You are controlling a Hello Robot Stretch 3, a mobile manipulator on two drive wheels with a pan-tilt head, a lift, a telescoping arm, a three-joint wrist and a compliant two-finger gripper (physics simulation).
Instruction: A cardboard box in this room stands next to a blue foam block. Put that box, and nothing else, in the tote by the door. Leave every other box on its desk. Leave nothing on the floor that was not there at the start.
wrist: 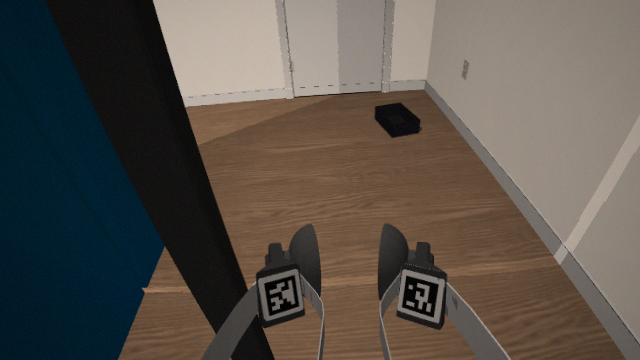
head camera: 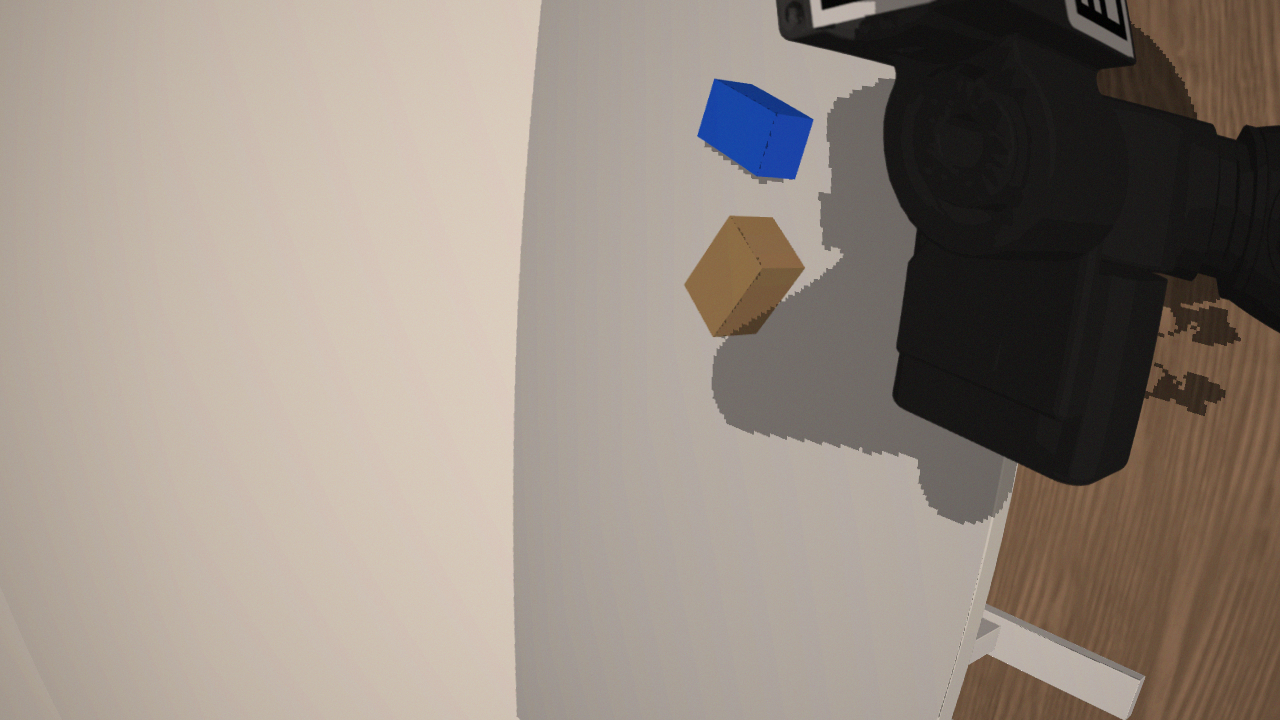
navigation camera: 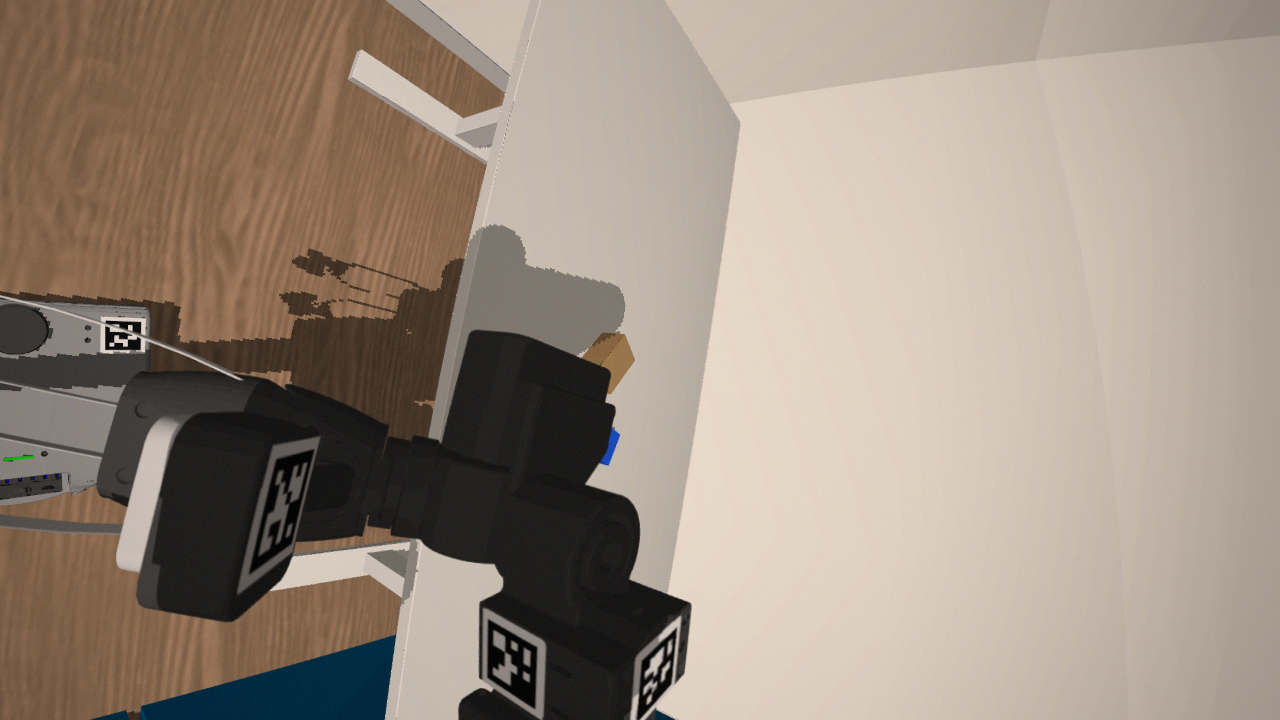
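Pixels of known places: gripper, fingertip midpoint: [wrist: 347, 249]; robot's base at its link origin: [navigation camera: 16, 327].
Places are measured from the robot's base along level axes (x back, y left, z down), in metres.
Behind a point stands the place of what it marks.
Note:
The brown cardboard box [head camera: 742, 273] {x -0.002, y -0.666, z -0.770 m} [navigation camera: 615, 362] {x -0.007, y -0.687, z -0.770 m} rests on the white desk [head camera: 671, 582] {x -0.327, y -0.851, z -0.721 m} [navigation camera: 626, 205] {x -0.299, y -0.755, z -0.721 m}. The blue foam block [head camera: 756, 129] {x 0.121, y -0.643, z -0.765 m} [navigation camera: 610, 445] {x 0.140, y -0.696, z -0.765 m} is beside it, with a small gap. In the navigation view the wrist hides part of both. My gripper [wrist: 347, 249] {x -0.035, y 0.074, z -0.924 m} is open, with nothing between its fingers. The wrist hangs over the desk's front edge side, apart from the box; the fingertips do not show in the head or navigation views. The black tote [wrist: 385, 121] {x -0.779, y 1.768, z -0.066 m} stands on the floor near the door, at the upper right of the wrist view.
The white door [wrist: 315, 50] {x -0.456, y 2.514, z -0.394 m} is in the far wall, with a side wall [wrist: 525, 100] {x -1.180, y 1.059, z -0.470 m} at the right. A dark post [wrist: 145, 125] and a blue surface [wrist: 60, 175] {x 0.628, y 0.774, z -0.614 m} [navigation camera: 295, 680] {x 0.829, y -0.426, z -0.070 m} are at the left of the wrist view. A white desk leg [head camera: 1065, 667] {x -0.646, y -0.694, z -0.025 m} [navigation camera: 420, 102] {x -0.648, y -0.730, z -0.025 m} extends over the floor.

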